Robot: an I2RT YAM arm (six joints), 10 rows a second.
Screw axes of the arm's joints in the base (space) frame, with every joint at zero. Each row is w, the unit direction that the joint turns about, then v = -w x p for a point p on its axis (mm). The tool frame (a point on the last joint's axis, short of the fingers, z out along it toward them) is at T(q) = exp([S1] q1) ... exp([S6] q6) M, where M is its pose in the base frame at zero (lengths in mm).
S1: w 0 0 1 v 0 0 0
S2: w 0 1 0 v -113.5 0 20
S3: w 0 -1 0 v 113.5 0 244
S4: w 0 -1 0 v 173.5 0 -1
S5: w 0 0 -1 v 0 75 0
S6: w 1 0 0 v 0 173.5 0
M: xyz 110.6 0 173.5 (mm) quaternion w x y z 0.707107 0 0.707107 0
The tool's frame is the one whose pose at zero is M.
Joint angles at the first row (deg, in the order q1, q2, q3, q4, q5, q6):
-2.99 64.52 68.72 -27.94 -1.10 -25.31
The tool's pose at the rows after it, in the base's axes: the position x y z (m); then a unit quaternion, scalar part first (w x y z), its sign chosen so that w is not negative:
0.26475, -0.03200, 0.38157, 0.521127, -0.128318, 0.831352, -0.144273
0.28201, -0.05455, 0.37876, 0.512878, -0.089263, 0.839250, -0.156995
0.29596, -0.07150, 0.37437, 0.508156, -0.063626, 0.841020, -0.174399
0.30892, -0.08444, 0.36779, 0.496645, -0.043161, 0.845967, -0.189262
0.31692, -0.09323, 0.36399, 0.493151, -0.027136, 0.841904, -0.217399
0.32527, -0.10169, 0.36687, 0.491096, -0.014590, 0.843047, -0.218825
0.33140, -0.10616, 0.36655, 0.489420, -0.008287, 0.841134, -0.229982
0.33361, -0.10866, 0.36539, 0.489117, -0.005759, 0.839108, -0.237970
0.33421, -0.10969, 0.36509, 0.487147, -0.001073, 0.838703, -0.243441
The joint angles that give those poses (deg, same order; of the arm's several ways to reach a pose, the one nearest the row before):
-6.92 68.67 70.47 -26.33 -0.20 -24.34
-10.95 73.01 72.85 -24.97 0.00 -23.09
-13.46 76.43 74.23 -22.82 1.05 -22.78
-14.99 79.73 75.61 -21.70 2.65 -22.50
-15.79 81.58 75.89 -19.21 5.58 -23.05
-16.77 83.95 78.68 -19.81 5.67 -22.36
-17.06 85.42 79.78 -19.07 6.86 -22.59
-17.28 85.93 79.81 -18.21 7.55 -22.94
-17.33 86.11 79.89 -18.06 8.35 -22.88

